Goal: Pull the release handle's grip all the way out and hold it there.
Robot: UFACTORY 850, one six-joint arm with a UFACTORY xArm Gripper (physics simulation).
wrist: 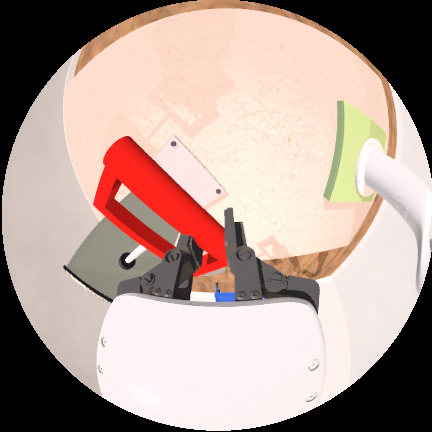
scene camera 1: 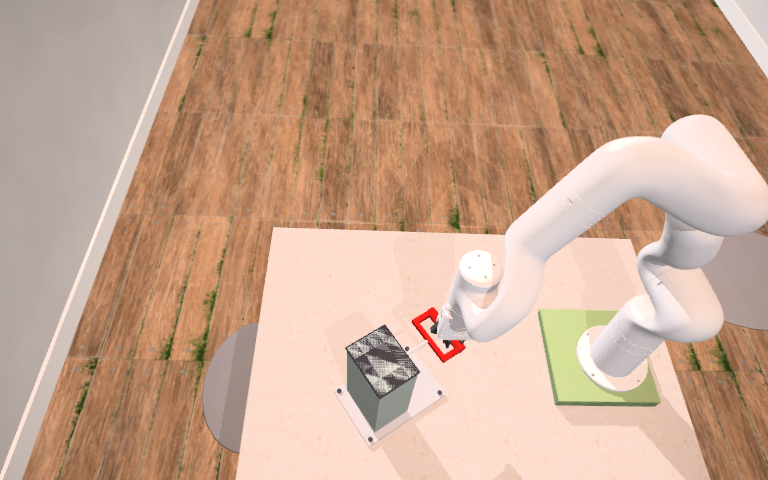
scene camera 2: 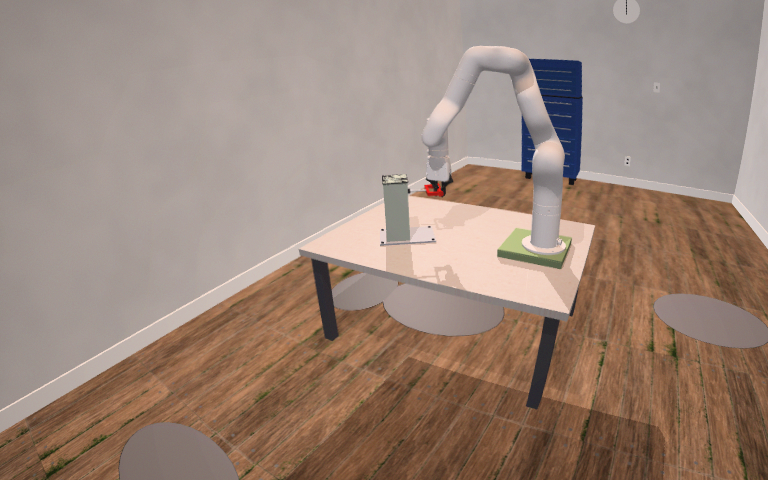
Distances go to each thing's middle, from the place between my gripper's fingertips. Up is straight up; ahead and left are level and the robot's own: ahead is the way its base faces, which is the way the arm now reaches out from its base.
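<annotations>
The pale base plate (scene camera 1: 427, 391) is 7 cm to the left of my hand, and I find it 13 cm ahead of my hand and 18 cm below it.
</annotations>
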